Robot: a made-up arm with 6 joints.
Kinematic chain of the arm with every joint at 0, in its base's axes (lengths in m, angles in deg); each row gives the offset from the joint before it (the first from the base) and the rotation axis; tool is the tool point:
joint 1: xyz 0 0 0.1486 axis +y
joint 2: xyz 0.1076 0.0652 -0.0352 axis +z
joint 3: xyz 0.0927 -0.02 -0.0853 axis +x
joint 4: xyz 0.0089 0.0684 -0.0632 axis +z
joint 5: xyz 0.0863 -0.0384 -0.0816 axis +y
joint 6: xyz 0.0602 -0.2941 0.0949 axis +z
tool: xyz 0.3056 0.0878 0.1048
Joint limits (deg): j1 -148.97..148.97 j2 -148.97..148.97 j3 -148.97..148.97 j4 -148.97..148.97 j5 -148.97..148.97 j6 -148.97..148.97
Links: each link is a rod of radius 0.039 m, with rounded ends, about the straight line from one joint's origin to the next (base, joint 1, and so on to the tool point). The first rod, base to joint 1, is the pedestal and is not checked.
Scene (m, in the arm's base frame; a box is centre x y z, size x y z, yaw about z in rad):
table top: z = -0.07
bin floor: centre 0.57 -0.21 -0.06 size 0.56 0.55 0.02 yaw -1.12
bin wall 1: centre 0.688 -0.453 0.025 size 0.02 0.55 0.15 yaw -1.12
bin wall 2: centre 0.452 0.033 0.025 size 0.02 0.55 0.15 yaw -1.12
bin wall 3: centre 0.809 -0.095 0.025 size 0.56 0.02 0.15 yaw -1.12
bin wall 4: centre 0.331 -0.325 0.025 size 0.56 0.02 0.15 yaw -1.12
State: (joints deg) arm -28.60 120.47 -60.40 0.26 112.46 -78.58
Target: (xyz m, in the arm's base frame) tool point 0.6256 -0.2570 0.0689
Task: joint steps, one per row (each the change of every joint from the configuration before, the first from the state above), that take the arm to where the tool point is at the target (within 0.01 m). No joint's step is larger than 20 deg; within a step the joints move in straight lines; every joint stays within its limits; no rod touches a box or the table.
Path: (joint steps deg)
1: -17.20 4.07 -3.28 10.18 -2.89 1.32
2: -17.19 4.07 -3.28 10.17 -2.89 1.32
3: -17.20 4.07 -3.28 10.18 -2.89 1.31
4: -17.19 4.08 -3.28 10.17 -2.88 1.32
5: -17.20 4.07 -3.28 10.18 -2.89 1.32
6: -17.19 4.07 -3.28 10.18 -2.89 1.32
7: -17.20 4.07 -3.28 10.17 -2.89 1.32
8: 1.30 -0.34 10.70 12.85 -0.25 -15.93
9: 1.31 -0.34 10.70 12.84 -0.26 -15.92
10: 1.30 -0.34 10.70 12.85 -0.25 -15.92
11: 1.30 -0.34 10.70 12.84 -0.25 -15.93
12: 1.30 -0.34 10.70 12.85 -0.26 -15.92
13: 11.88 1.70 2.97 -4.01 2.84 0.00

